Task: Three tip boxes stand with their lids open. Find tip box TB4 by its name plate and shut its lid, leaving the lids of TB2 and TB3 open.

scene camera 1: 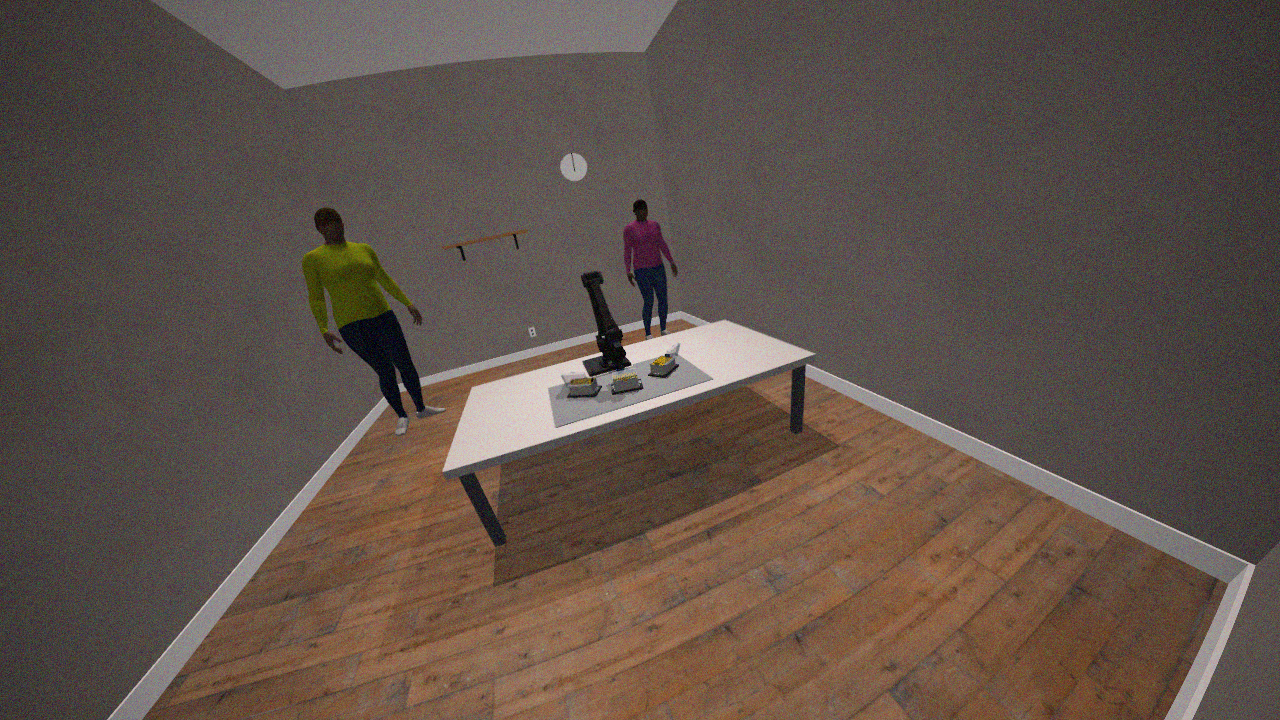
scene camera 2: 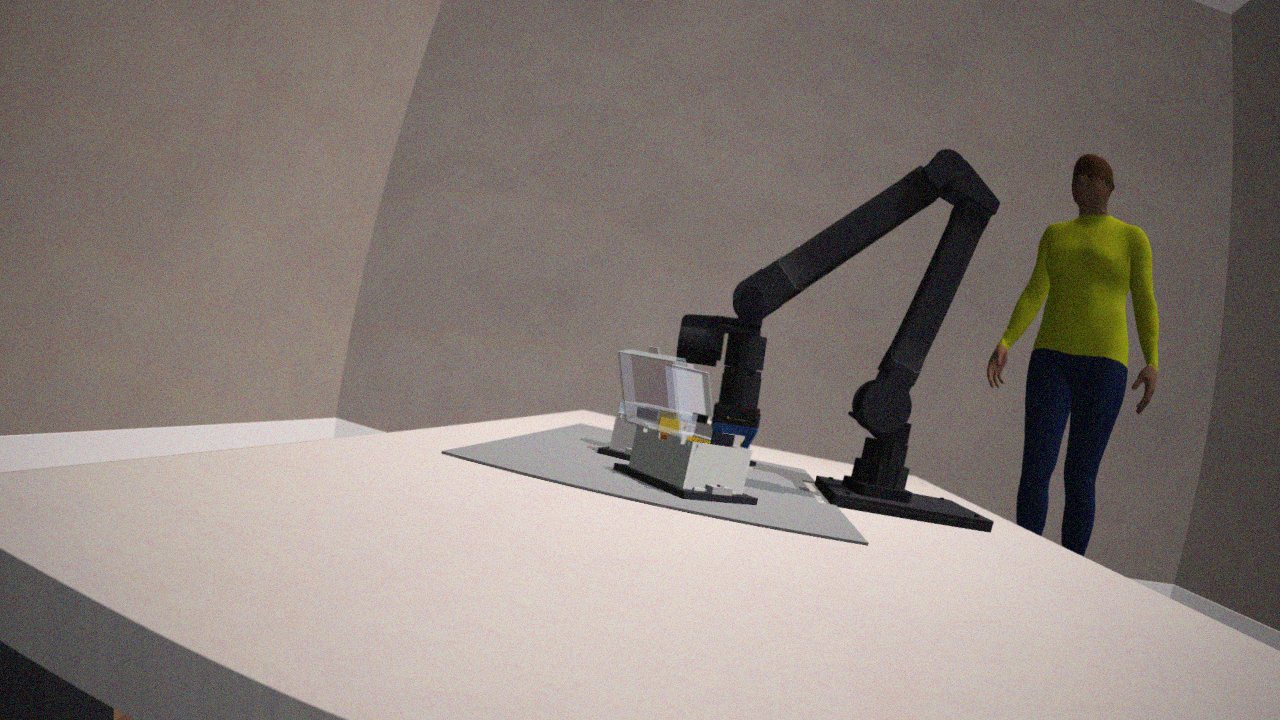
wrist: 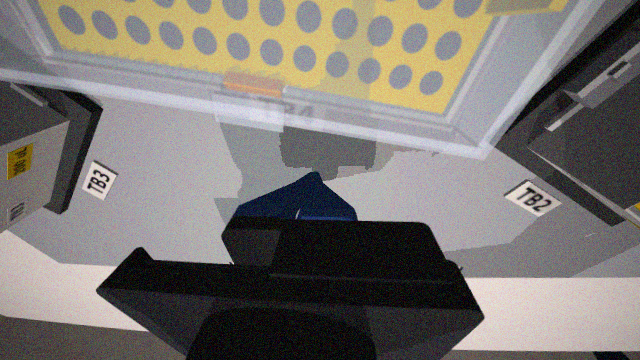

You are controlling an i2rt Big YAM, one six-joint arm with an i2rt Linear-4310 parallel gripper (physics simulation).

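Pixels of known places: gripper, fingertip midpoint: (wrist: 314, 179); arm's base, origin of the base link: (scene camera 2: 875, 493).
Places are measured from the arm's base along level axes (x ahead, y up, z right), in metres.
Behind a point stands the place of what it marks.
Note:
TB4 (wrist: 310, 45) (scene camera 1: 626, 383) {x 0.383, y 0.027, z 0.052 m} is the middle box. Its clear lid (wrist: 165, 97) {x 0.308, y 0.063, z 0.015 m} lies over the yellow tip rack and appears down; whether it is fully seated I cannot tell. Its name plate (wrist: 292, 111) shows faintly through the lid's edge. TB3 (wrist: 30, 170) {x 0.276, y 0.014, z -0.158 m} (scene camera 1: 662, 366) {x 0.360, y 0.040, z -0.163 m} (scene camera 2: 716, 465) {x 0.274, y 0.024, z -0.249 m} and TB2 (wrist: 590, 150) {x 0.251, y 0.019, z 0.168 m} (scene camera 1: 582, 387) {x 0.306, y 0.051, z 0.251 m} stand at either side. TB3's lid (scene camera 1: 673, 350) {x 0.383, y 0.116, z -0.226 m} (scene camera 2: 648, 385) {x 0.366, y 0.096, z -0.241 m} and TB2's lid (scene camera 1: 570, 379) {x 0.292, y 0.100, z 0.296 m} stand open. My gripper (wrist: 314, 179) {x 0.227, y -0.011, z 0.027 m} (scene camera 2: 739, 437) is shut and empty, low on the name-plate side of TB4; its tips are partly hidden in scene camera 2.
The boxes stand on a grey mat (scene camera 1: 572, 413) {x 0.413, y -0.014, z 0.345 m} (scene camera 2: 537, 461) {x 0.471, y -0.014, z -0.237 m} on a white table (scene camera 1: 501, 429) {x 0.327, y -0.017, z 0.670 m} (scene camera 2: 268, 555) {x 0.532, y -0.017, z -0.797 m}. The arm's base (scene camera 1: 606, 364) {x 0.040, y 0.015, z 0.038 m} (scene camera 2: 904, 507) {x -0.014, y -0.002, z -0.106 m} stands beside the mat. TB2 and TB3 angle in near the gripper's sides. Two people (scene camera 1: 353, 282) (scene camera 1: 646, 246) stand beyond the table.

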